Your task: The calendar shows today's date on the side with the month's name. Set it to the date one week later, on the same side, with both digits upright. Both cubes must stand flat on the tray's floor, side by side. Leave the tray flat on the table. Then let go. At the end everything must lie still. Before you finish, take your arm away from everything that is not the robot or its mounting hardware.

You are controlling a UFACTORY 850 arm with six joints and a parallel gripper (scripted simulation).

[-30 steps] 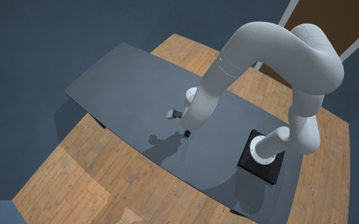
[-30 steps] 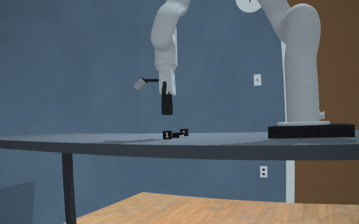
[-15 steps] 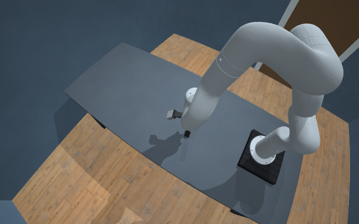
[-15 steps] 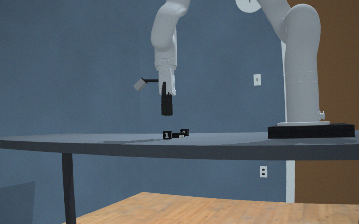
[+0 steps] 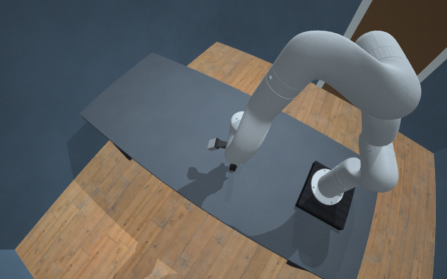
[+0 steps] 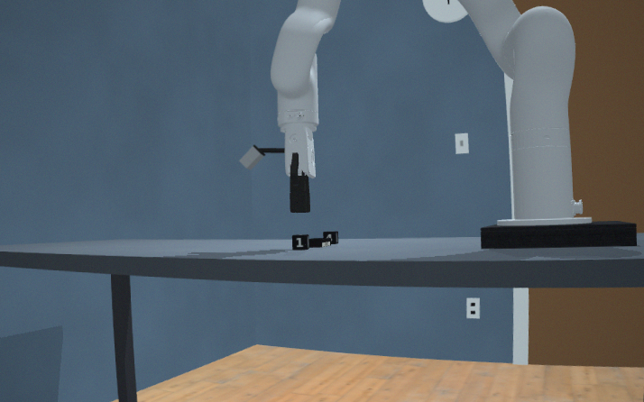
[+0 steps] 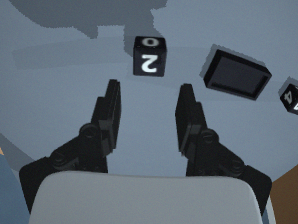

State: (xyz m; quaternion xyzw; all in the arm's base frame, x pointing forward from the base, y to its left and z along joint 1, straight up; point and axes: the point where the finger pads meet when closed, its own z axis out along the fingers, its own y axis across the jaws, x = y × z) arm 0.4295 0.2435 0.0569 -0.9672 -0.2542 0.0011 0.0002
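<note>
Right now the calendar cube is 80 mm below my hand. The rest, counted from my hand: black tray (30 mm ahead, 100 mm to the right, 90 mm below).
</note>
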